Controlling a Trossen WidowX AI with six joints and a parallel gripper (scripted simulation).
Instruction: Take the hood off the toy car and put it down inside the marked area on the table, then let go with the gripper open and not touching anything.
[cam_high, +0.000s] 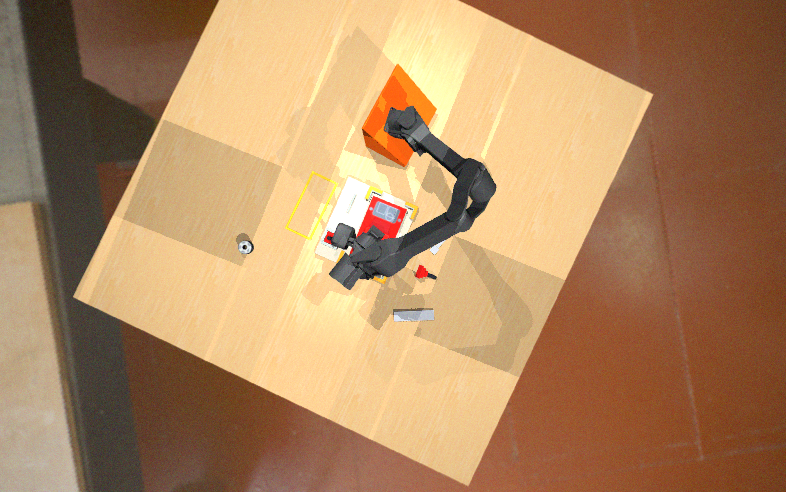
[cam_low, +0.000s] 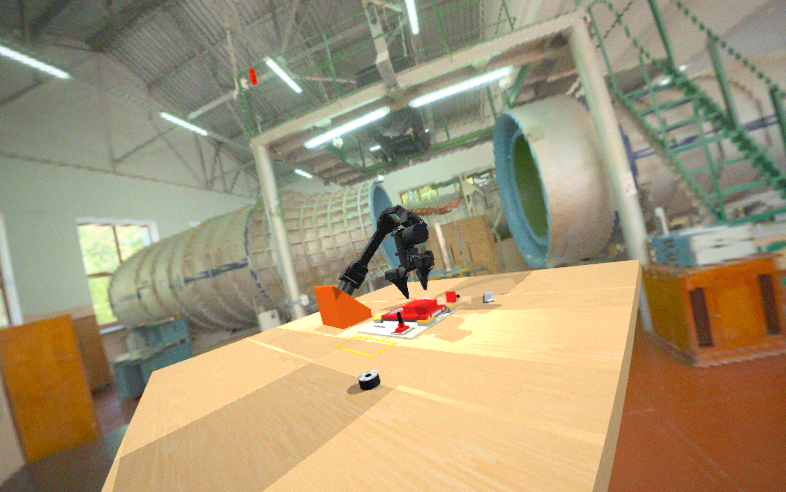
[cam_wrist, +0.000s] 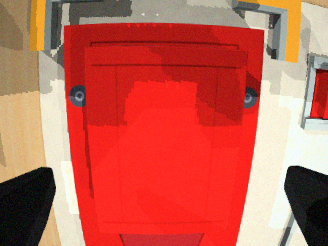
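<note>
Right now my gripper tip is 4 cm above the red hood.
</note>
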